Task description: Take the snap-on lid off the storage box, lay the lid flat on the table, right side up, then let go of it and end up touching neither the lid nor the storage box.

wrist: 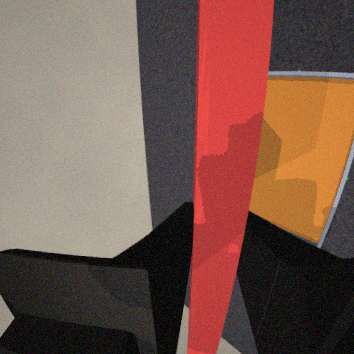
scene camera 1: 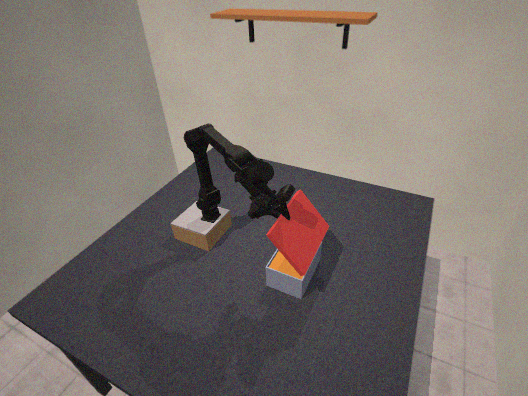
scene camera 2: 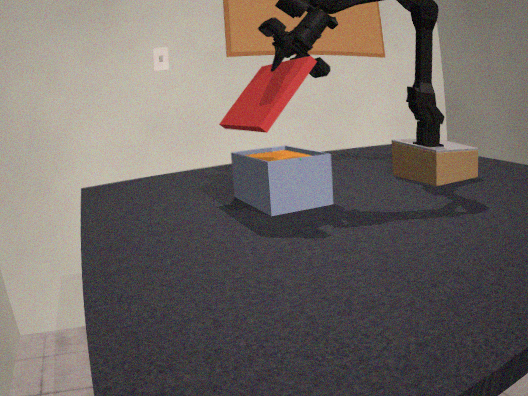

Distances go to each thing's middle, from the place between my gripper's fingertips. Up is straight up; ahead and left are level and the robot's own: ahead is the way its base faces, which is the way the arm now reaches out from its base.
Labels:
My gripper is now 4 cm short of the red lid (scene camera 2: 257, 108), 2 cm to the right of it and 5 cm above it.

